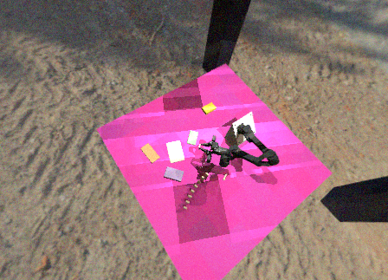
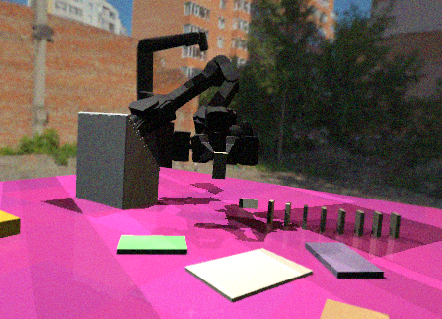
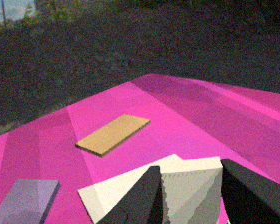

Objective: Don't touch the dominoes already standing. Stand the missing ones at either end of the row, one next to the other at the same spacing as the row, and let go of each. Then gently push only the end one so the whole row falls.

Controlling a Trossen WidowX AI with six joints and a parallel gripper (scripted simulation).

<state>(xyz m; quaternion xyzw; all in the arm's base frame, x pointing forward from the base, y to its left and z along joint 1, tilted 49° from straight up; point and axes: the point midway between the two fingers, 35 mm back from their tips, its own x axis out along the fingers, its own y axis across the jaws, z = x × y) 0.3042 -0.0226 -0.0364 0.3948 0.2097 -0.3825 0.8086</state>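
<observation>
Now: the green domino 50 mm behind my gripper tip, 120 mm to the right of it and 150 mm below it. Round my gripper tip: yellow domino 320 mm behind, 260 mm to the right, 140 mm below; then lilac block 230 mm ahead, 30 mm to the left, 150 mm below; then tan block 280 mm ahead, 200 mm to the right, 150 mm below.
</observation>
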